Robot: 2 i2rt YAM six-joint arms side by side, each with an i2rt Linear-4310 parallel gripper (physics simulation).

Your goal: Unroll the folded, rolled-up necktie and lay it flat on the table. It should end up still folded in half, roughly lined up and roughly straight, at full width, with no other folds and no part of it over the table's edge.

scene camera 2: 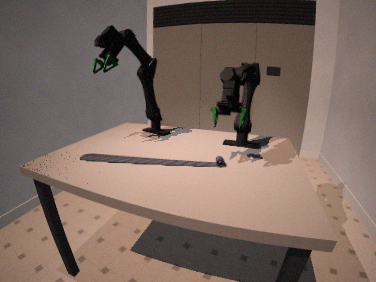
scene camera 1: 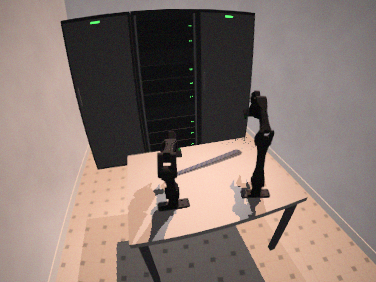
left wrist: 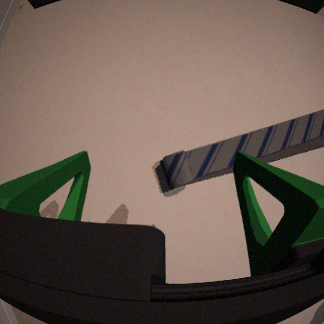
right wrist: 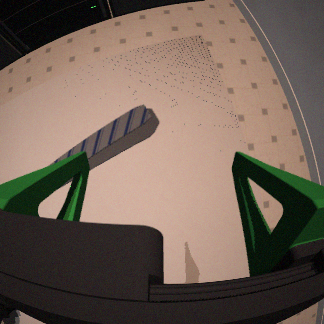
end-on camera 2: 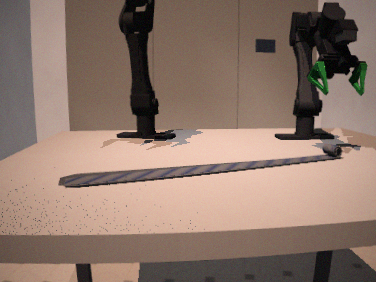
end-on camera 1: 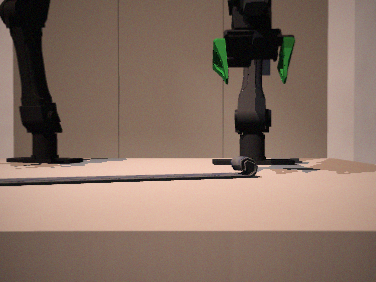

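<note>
The grey necktie with blue stripes (scene camera 1: 212,161) (scene camera 2: 145,160) (end-on camera 1: 125,179) (end-on camera 2: 195,169) (left wrist: 255,148) (right wrist: 112,137) lies as a long, straight strip on the table. One end is still a small roll, at the strip's right end in scene camera 2 and both end-on views, and at its left end in the left wrist view. My left gripper (scene camera 2: 229,117) (end-on camera 1: 256,82) (end-on camera 2: 344,93) (left wrist: 161,158) is open and empty, above the table near the rolled end. My right gripper (scene camera 2: 101,69) (right wrist: 160,159) is open and empty, high above the table; the flat end shows beyond its fingers in the right wrist view.
The table (scene camera 1: 215,195) (scene camera 2: 175,192) (end-on camera 1: 150,210) (end-on camera 2: 200,207) carries both arm bases (scene camera 2: 156,131) (scene camera 2: 241,143) along one long side. Dark specks dot one table corner, past the flat end. Dark server cabinets (scene camera 1: 100,90) stand behind the table in scene camera 1.
</note>
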